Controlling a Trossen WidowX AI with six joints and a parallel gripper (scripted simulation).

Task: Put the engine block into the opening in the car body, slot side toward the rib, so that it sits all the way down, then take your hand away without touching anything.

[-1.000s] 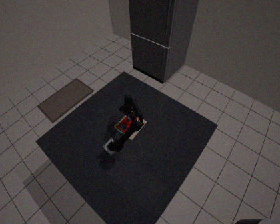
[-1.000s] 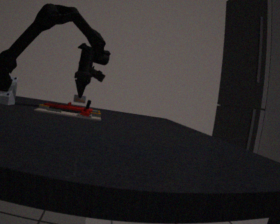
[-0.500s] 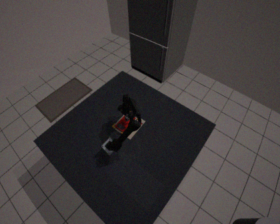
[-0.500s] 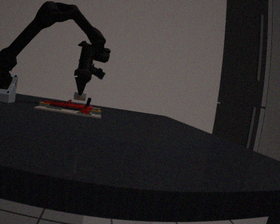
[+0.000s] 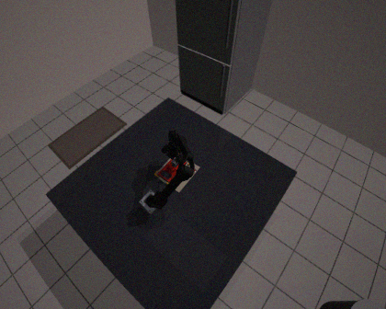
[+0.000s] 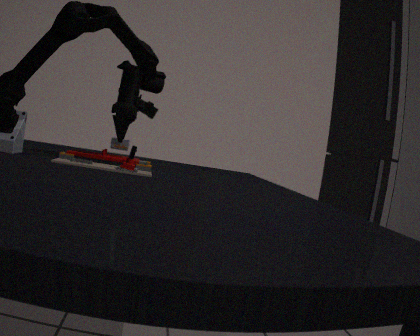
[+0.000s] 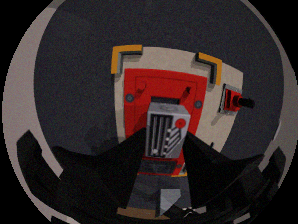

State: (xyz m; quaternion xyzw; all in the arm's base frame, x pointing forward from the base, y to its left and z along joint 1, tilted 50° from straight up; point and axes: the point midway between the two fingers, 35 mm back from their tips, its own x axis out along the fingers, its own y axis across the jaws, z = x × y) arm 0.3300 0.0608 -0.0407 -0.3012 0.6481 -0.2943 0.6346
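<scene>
Right now my gripper tip is 10 mm above the grey engine block.
</scene>
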